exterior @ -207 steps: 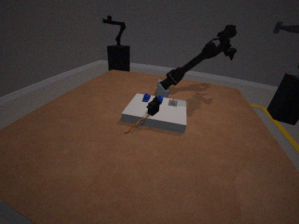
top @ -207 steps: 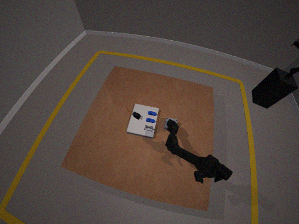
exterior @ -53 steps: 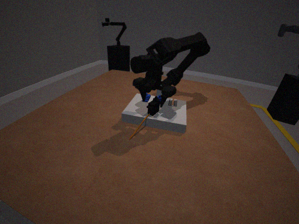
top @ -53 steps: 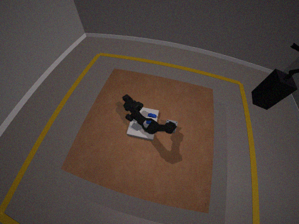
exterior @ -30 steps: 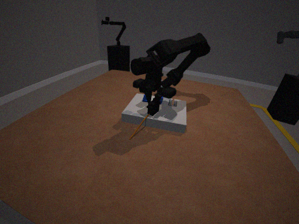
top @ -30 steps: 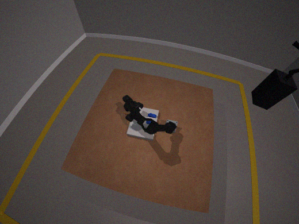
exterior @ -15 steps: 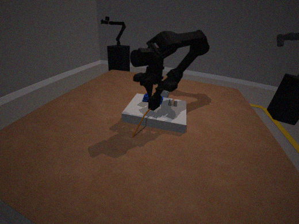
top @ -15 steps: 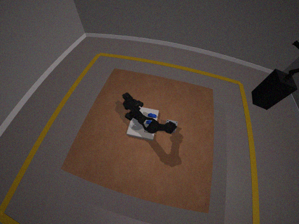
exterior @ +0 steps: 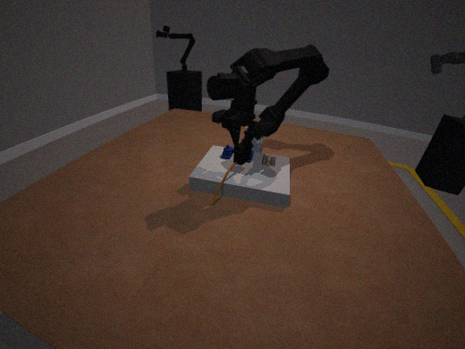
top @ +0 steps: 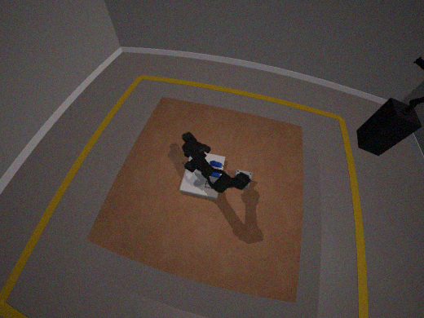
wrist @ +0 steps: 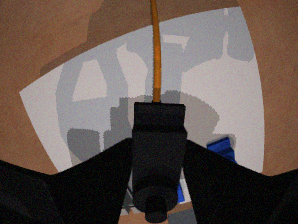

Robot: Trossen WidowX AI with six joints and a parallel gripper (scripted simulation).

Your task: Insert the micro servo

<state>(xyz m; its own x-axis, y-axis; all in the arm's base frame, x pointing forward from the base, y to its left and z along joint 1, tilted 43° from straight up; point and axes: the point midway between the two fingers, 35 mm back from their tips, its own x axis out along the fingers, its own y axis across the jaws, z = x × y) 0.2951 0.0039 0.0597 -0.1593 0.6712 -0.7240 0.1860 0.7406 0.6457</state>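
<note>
Right now the white deck is 10 mm ahead of my gripper tip, 20 mm to the left of it and 100 mm below it.
</note>
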